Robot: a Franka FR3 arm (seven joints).
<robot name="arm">
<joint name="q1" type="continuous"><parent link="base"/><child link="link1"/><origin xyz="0 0 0.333" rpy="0 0 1.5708"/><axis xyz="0 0 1"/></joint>
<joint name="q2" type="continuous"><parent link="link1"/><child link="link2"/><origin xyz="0 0 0" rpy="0 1.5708 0"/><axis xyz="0 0 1"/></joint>
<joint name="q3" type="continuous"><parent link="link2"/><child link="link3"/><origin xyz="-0.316 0 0" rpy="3.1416 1.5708 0"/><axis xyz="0 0 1"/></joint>
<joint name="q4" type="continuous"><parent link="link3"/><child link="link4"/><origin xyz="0 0.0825 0" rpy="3.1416 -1.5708 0"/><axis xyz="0 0 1"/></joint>
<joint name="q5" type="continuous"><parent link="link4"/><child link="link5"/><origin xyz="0.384 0.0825 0" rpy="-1.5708 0 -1.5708"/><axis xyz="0 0 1"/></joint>
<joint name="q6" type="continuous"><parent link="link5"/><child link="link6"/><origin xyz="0 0 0" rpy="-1.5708 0 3.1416"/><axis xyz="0 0 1"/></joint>
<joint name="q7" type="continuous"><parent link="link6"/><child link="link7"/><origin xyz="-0.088 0 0" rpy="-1.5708 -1.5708 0"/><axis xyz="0 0 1"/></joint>
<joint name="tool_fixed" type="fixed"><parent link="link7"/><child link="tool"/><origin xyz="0 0 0.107" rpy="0 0 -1.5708"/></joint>
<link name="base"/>
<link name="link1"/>
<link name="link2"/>
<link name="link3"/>
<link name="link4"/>
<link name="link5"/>
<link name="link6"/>
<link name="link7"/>
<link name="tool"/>
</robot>
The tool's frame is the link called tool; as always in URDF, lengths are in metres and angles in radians. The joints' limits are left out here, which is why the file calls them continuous.
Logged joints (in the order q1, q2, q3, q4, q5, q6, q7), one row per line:
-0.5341 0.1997 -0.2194 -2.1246 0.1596 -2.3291 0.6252
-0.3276 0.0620 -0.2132 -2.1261 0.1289 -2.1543 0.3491
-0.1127 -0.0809 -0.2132 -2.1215 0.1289 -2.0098 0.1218
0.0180 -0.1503 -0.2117 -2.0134 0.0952 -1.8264 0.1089
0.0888 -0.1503 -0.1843 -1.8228 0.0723 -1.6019 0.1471
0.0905 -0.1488 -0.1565 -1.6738 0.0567 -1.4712 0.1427
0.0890 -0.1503 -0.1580 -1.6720 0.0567 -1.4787 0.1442
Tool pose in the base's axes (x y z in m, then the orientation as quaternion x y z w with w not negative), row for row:
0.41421 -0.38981 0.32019 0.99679 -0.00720 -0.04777 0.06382
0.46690 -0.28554 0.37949 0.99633 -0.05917 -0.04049 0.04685
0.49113 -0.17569 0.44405 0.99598 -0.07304 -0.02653 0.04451
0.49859 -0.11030 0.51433 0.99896 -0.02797 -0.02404 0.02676
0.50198 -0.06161 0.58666 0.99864 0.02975 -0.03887 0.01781
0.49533 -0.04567 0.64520 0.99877 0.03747 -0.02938 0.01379
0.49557 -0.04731 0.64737 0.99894 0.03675 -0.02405 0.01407
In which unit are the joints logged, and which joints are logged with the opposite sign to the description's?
The joints are logged in radians. Opposite sign: q5, q6, q7.
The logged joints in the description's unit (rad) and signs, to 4 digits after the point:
-0.5341 0.1997 -0.2194 -2.1246 -0.1596 2.3291 -0.6252
-0.3276 0.0620 -0.2132 -2.1261 -0.1289 2.1543 -0.3491
-0.1127 -0.0809 -0.2132 -2.1215 -0.1289 2.0098 -0.1218
0.0180 -0.1503 -0.2117 -2.0134 -0.0952 1.8264 -0.1089
0.0888 -0.1503 -0.1843 -1.8228 -0.0723 1.6019 -0.1471
0.0905 -0.1488 -0.1565 -1.6738 -0.0567 1.4712 -0.1427
0.0890 -0.1503 -0.1580 -1.6720 -0.0567 1.4787 -0.1442

